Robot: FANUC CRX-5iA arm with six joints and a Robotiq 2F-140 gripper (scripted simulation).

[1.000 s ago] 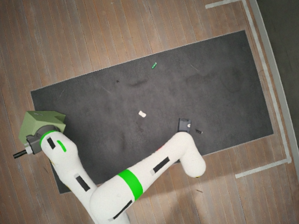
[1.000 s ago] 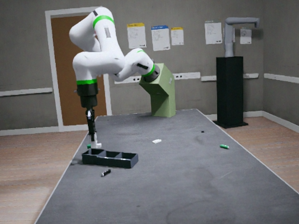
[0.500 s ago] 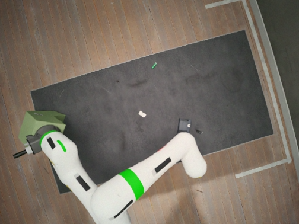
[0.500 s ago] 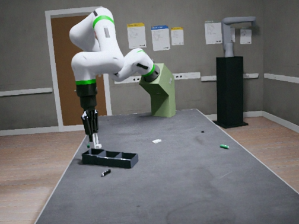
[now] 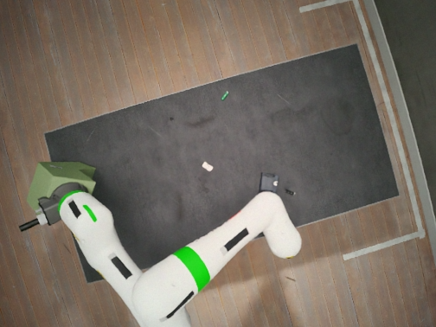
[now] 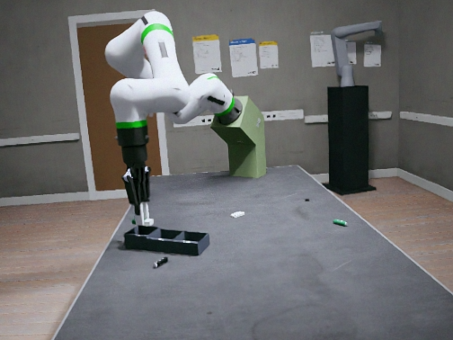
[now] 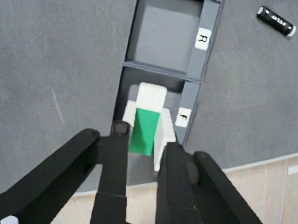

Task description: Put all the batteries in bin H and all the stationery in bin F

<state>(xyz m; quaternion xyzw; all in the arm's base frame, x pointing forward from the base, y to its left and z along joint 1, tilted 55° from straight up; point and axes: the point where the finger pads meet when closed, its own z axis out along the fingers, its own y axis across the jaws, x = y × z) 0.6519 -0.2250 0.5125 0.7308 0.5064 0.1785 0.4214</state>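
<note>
Now: the black battery 18 cm ahead of my hand, 3 cm to the left of it and 9 cm below it. The rest, counted from my hand: tray: 6 cm ahead, 6 cm to the left, 8 cm below; then green-and-white block: 1 cm to the left, 3 cm below; then white eraser-like piece: 14 cm behind, 35 cm to the left, 10 cm below.
</note>
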